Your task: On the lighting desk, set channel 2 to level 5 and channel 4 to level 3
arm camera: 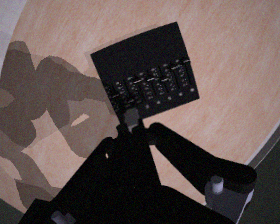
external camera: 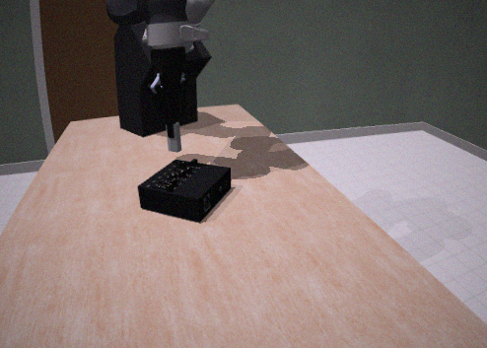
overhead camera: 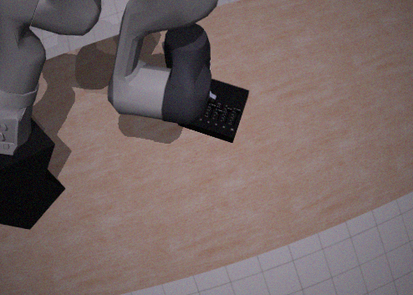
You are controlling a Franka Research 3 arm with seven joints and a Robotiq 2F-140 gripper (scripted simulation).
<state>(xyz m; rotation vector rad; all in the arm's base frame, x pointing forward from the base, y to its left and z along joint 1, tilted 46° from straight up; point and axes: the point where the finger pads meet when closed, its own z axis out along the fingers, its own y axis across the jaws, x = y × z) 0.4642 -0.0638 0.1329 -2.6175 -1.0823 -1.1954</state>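
Now: the fader cap 40 mm to the left of my hand and 60 mm below it.
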